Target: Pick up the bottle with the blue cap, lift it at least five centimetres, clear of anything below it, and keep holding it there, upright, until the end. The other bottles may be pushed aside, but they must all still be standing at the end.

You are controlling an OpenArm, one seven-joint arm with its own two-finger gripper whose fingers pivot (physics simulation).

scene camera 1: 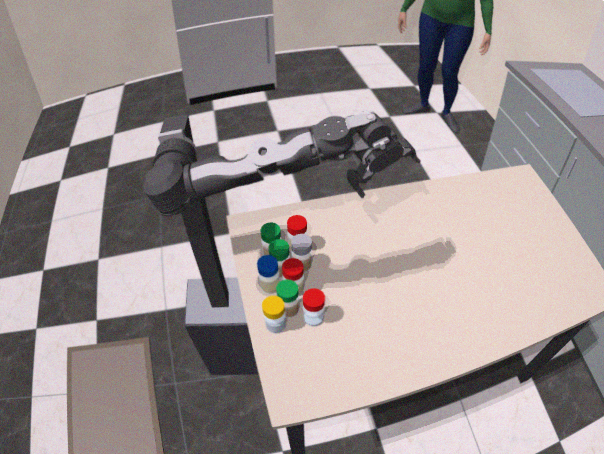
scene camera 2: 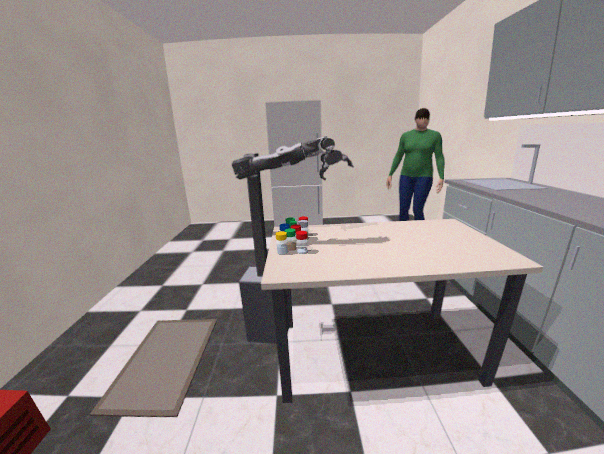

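Note:
The bottle with the blue cap (scene camera 1: 268, 267) (scene camera 2: 284, 227) stands upright on the table near its left edge, at the left side of a tight cluster. A green-capped bottle (scene camera 1: 279, 250) is just behind it, a dark-red-capped bottle (scene camera 1: 292, 270) is close on its right, and another green-capped bottle (scene camera 1: 287, 291) is in front to the right. In the scene camera 2 view its body is mostly hidden by the front bottles. My gripper (scene camera 1: 389, 177) (scene camera 2: 337, 171) is open and empty, high above the table's back part, well to the right of the bottles, its fingers spread wide.
A yellow-capped bottle (scene camera 1: 273, 308) (scene camera 2: 281, 242) and a red-capped one (scene camera 1: 313, 301) (scene camera 2: 301, 242) stand at the cluster's front. Grey-capped (scene camera 1: 301, 245), red-capped (scene camera 1: 297, 225) and green-capped (scene camera 1: 270, 233) bottles stand behind. The table (scene camera 1: 425, 310) (scene camera 2: 400, 260) extends right. A person (scene camera 1: 445, 55) (scene camera 2: 421, 155) stands beyond it.

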